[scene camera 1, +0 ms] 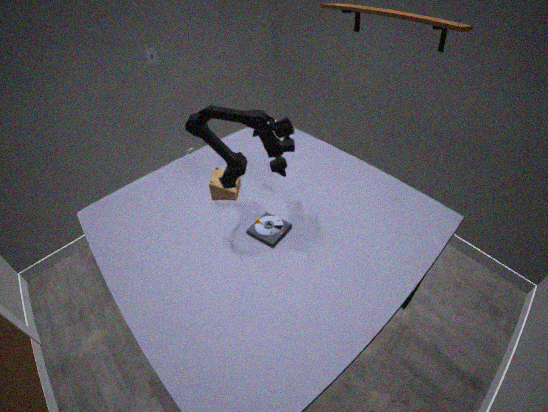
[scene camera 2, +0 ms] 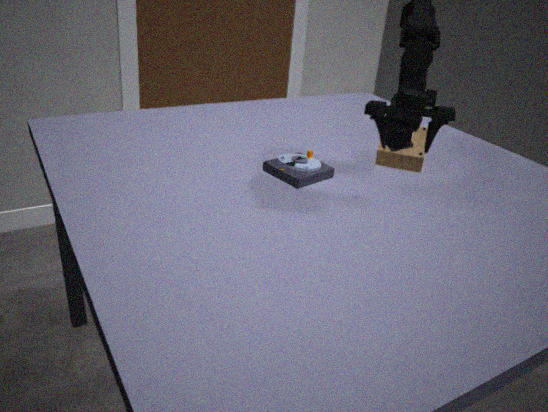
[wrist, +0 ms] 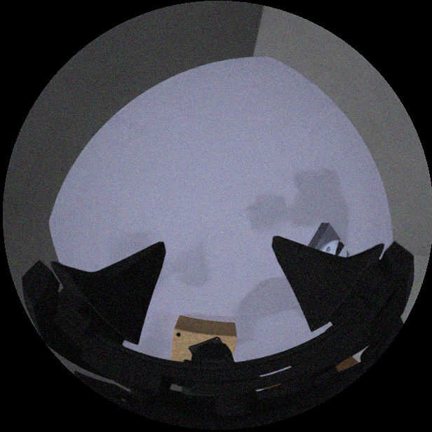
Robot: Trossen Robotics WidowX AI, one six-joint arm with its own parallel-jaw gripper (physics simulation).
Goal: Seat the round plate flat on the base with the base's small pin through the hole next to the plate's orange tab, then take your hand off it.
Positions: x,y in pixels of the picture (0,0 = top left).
Labels:
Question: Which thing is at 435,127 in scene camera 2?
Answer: The gripper.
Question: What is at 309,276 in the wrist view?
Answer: The gripper.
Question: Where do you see a dark square base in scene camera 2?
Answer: At 298,179

